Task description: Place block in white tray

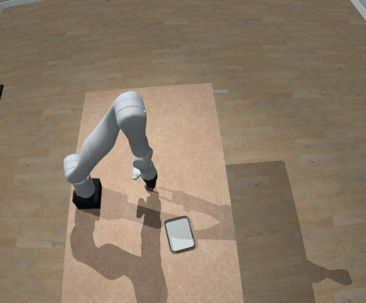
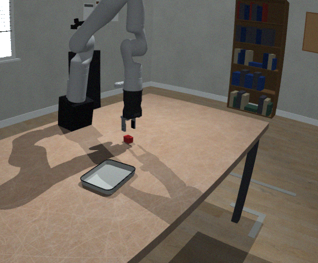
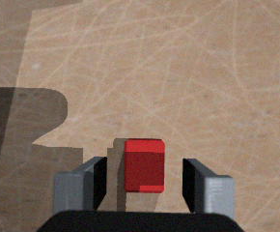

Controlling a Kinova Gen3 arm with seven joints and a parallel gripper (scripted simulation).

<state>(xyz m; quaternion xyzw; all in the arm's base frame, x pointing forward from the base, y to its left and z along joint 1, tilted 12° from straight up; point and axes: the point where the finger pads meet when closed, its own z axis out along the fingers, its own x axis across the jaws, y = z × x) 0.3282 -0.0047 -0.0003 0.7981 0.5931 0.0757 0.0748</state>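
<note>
My hand is 60 mm above the red block. Also, from my hand: white tray (280 mm to the right, 110 mm ahead, 60 mm below).
</note>
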